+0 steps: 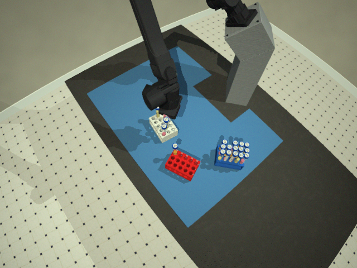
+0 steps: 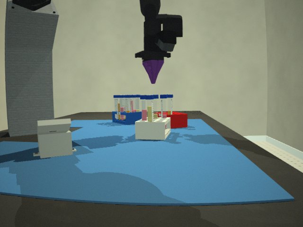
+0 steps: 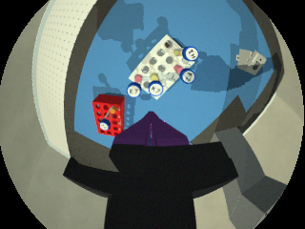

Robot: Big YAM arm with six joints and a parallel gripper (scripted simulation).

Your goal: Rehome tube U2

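My hand is 27 cm past the grey done button box, 22 cm to the left of it and 14 cm above it. From my hand the other things lie so: white rack RB 14 cm below, 5 cm to the right, 1 cm behind; then red rack QR 14 cm to the left, 14 cm below, 9 cm ahead.
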